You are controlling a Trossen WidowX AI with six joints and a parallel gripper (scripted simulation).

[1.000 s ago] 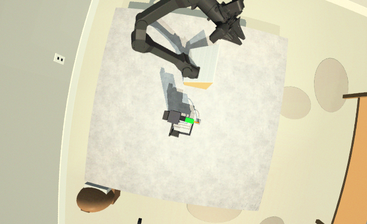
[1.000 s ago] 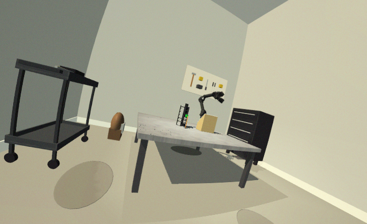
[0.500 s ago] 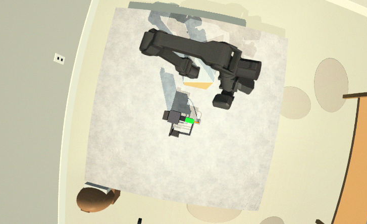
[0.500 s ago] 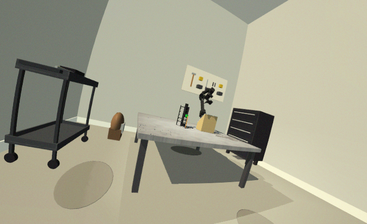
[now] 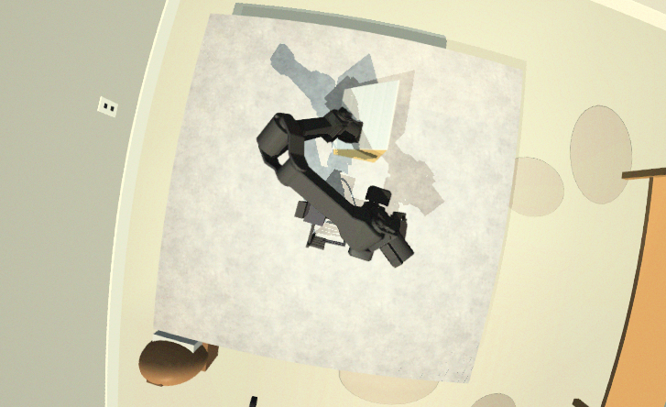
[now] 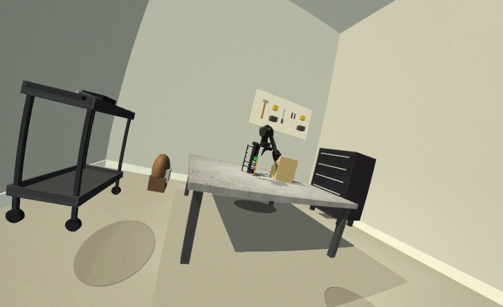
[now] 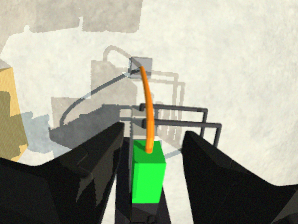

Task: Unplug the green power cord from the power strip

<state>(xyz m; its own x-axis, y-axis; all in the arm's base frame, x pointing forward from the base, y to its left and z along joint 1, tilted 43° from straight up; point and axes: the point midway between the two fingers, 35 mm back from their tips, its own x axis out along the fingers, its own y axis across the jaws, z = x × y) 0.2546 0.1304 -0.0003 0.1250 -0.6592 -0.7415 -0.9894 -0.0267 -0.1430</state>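
Right now the green plug is 10 mm ahead of my gripper tip, 80 mm to the right of it and 30 mm below it.
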